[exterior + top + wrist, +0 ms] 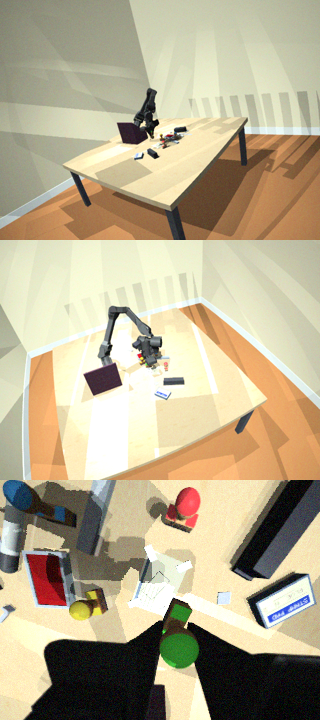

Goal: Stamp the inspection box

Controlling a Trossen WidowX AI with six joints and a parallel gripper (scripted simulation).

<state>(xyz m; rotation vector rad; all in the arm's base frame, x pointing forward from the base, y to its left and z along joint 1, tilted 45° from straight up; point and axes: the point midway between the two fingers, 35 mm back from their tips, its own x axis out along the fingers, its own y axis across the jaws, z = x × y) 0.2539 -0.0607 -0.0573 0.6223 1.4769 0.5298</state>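
Right now the red ink pad is 30 mm ahead of my gripper tip, 190 mm to the left of it and 90 mm below it. Also, from my gripper tip: grey square: 100 mm to the right, 100 mm below; then green-knobbed stamp: right at my gripper tip; then white inspection card: 20 mm ahead, 20 mm to the left, 100 mm below.
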